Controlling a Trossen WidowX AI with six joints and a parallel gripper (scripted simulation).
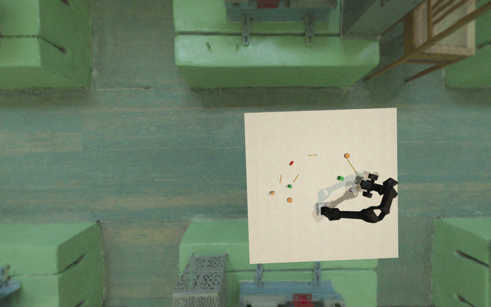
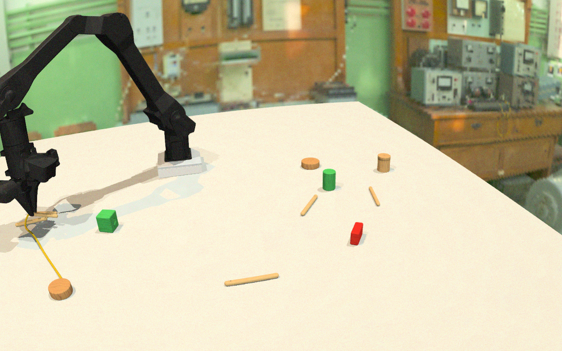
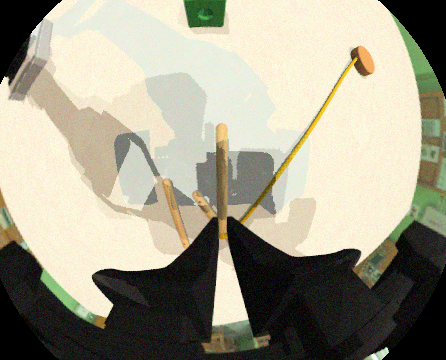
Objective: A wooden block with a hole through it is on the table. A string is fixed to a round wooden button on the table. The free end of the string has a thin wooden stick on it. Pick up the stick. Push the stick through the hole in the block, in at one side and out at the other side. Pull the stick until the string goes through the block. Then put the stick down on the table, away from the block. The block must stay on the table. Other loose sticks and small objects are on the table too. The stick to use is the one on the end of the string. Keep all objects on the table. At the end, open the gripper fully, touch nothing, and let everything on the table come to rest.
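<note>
Now: gripper tip 50 mm short of the green block, 180 mm to the right of it and 10 mm above it. The rest, counted from my gripper tip: round wooden button: 240 mm ahead, 120 mm to the left, 20 mm below; then green cylinder: 10 mm behind, 610 mm to the left; then thin wooden stick: 10 mm to the left.
</note>
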